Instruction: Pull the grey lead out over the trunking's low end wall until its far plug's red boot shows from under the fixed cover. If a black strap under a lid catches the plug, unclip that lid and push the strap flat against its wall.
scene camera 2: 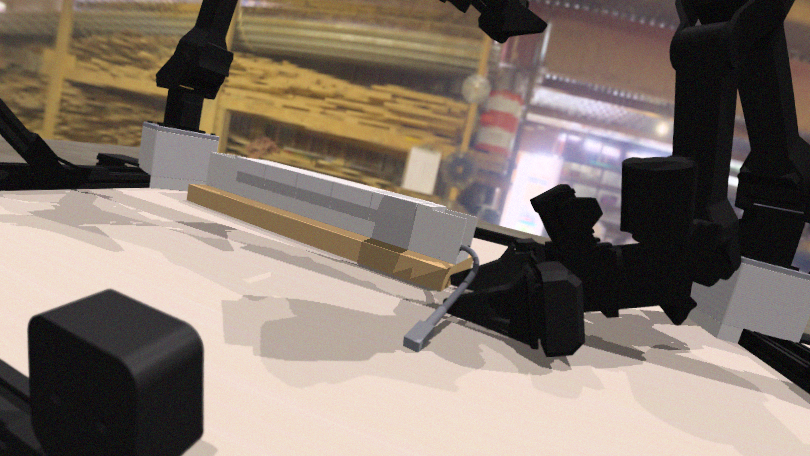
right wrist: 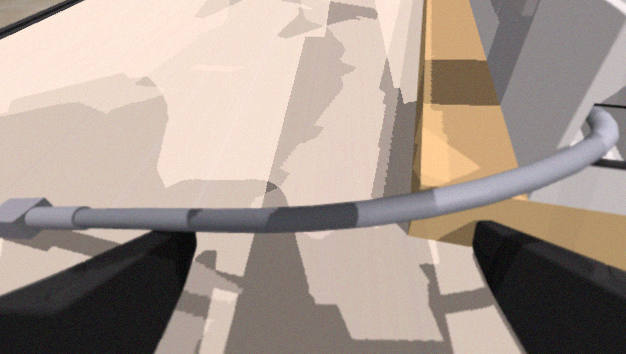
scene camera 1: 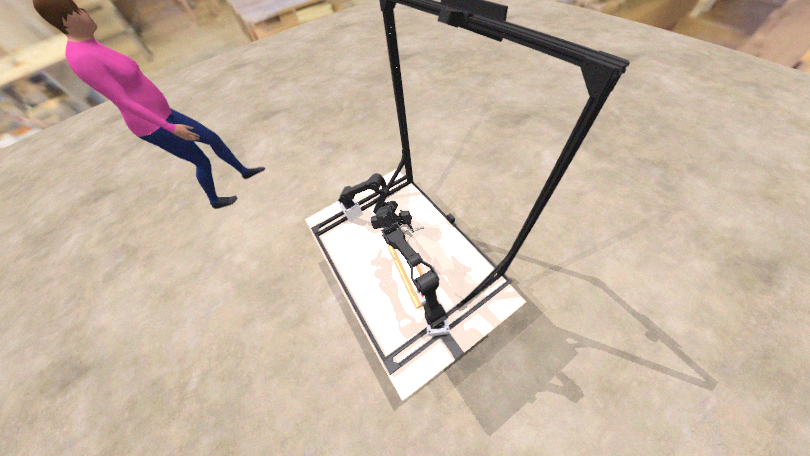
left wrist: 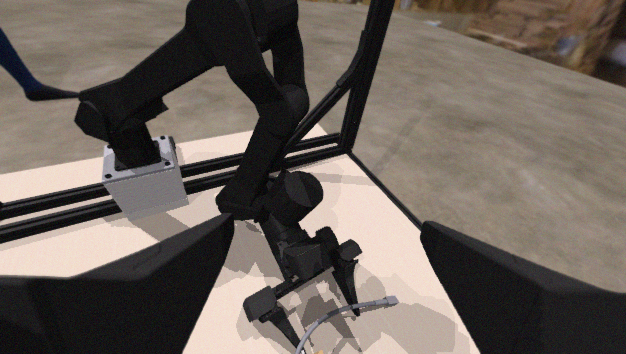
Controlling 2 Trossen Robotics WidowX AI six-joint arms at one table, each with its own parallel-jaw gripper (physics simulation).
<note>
My left gripper is open and holds nothing. I also see my right gripper, a trunking and a grey lead.
My right gripper shows as well in the right wrist view and in the left wrist view.
</note>
